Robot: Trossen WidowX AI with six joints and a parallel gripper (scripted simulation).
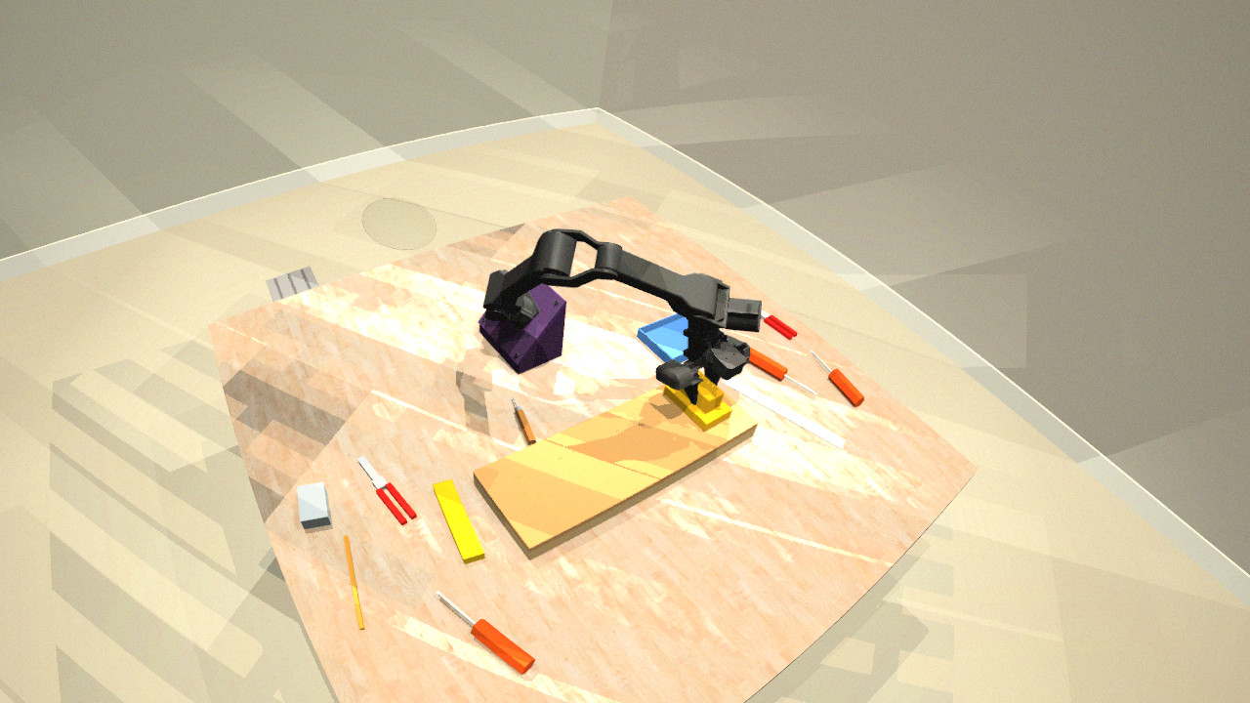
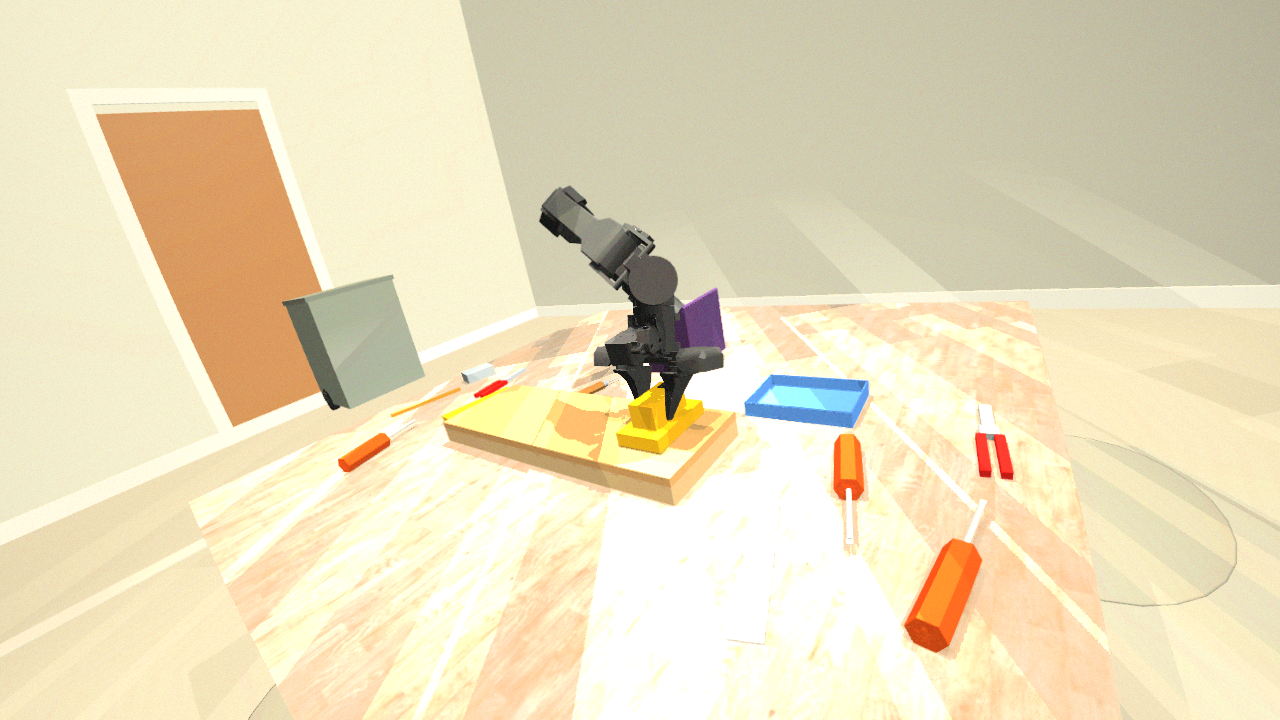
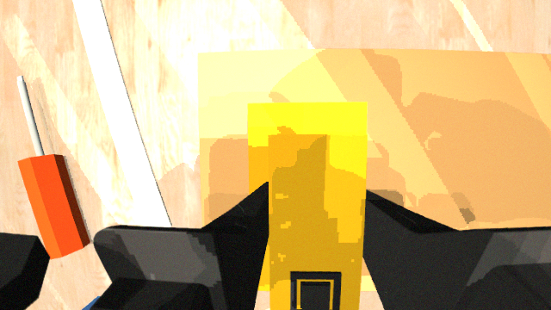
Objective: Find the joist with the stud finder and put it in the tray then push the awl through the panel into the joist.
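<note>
Right now my gripper tip is 220 mm past the blue tray, 120 mm to the right of it and 50 mm above it. The rest, counted from my gripper tip: awl: 310 mm to the right, 150 mm behind, 60 mm below; white strip: 190 mm to the left, 60 mm below, 60 mm ahead; yellow stud finder: 20 mm behind, 20 mm above.
</note>
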